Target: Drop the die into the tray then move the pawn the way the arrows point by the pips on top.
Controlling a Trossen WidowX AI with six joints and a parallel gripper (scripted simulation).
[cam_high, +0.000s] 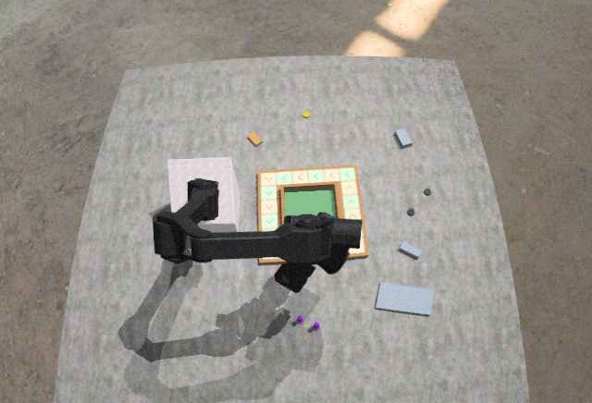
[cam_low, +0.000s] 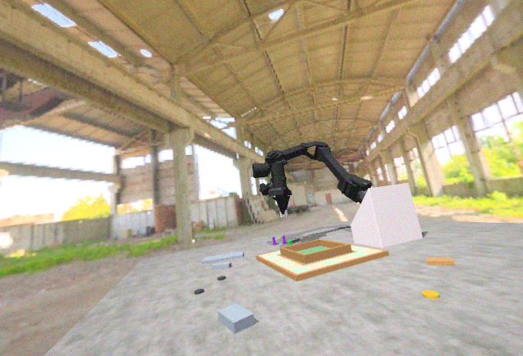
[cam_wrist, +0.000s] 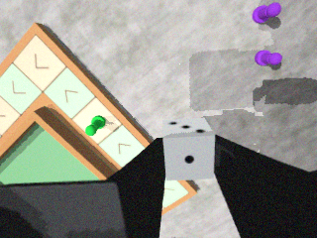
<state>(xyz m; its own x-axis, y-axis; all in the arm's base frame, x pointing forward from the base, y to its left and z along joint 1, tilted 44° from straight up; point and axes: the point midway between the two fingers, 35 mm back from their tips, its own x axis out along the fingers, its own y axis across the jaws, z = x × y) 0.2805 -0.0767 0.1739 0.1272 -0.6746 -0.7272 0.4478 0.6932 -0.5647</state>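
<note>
My gripper tip is 20 mm short of the green pawn, 100 mm to the right of it and 100 mm above it. Round my gripper tip: green dice tray (20 mm behind, 210 mm to the left, 120 mm below); then orange tile (210 mm behind, 440 mm to the left, 130 mm below); then white die (right at my gripper tip).
</note>
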